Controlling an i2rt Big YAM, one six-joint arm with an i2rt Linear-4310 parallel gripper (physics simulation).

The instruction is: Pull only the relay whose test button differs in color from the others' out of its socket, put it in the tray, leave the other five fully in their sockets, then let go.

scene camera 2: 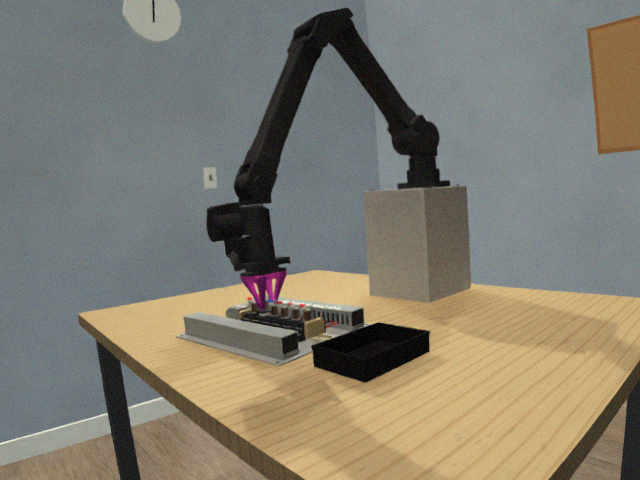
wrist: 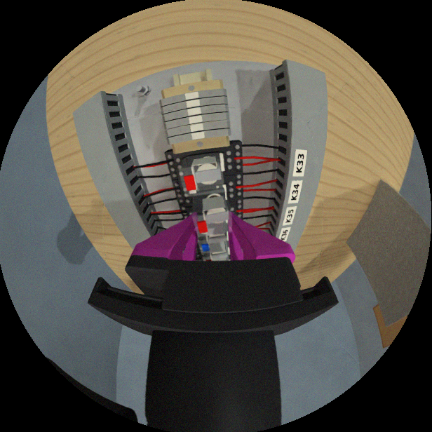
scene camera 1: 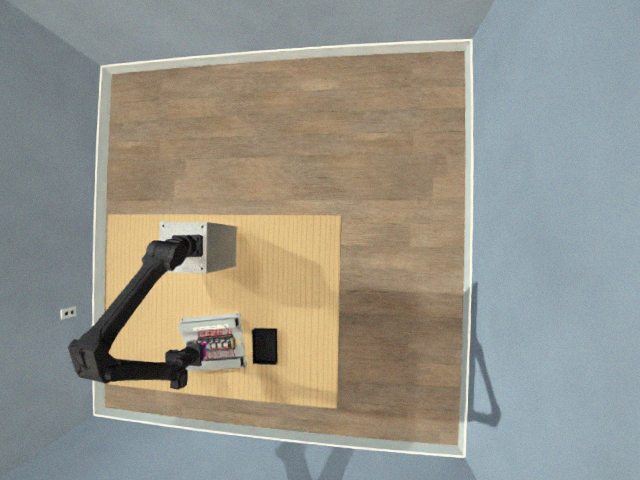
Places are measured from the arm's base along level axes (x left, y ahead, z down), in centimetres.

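Where they show: gripper, fingertip midpoint: [scene camera 2: 268, 308] [scene camera 1: 206, 346]; arm's base, link origin: [scene camera 2: 423, 187] [scene camera 1: 188, 245].
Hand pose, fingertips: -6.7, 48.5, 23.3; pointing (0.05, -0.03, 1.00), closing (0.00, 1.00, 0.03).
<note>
Each offset is from my fingertips to the top centre of the thing, as dx, dy, dz.
The relay with the blue test button {+1.8, +0.0, -2.0} [scene camera 2: 269, 301] [wrist: 205, 247] stands in the socket row. My gripper [scene camera 1: 203, 350] [scene camera 2: 267, 303] [wrist: 212, 217] is low over the row and shut on the neighbouring red-button relay [wrist: 216, 214], second from the grey terminal blocks. This relay is at about socket height; whether it is fully seated cannot be told. The end relay with a red button [wrist: 190, 182] stands beside it. More red-button relays {+7.7, -0.7, -1.9} [scene camera 2: 292, 312] stand on the blue one's other side, partly hidden in the wrist view. The black tray {+28.3, +0.2, +1.5} [scene camera 1: 265, 345] [scene camera 2: 341, 360] holds nothing visible.
Grey wire ducts {+2.1, +9.7, +0.8} [scene camera 2: 232, 333] [wrist: 310, 115] flank the row on both sides, one labelled K33 onward. Grey terminal blocks [wrist: 195, 114] stand at one end, with red and black wires along the sockets. The arm's grey pedestal [scene camera 1: 221, 248] [scene camera 2: 398, 242] stands farther back on the table.
</note>
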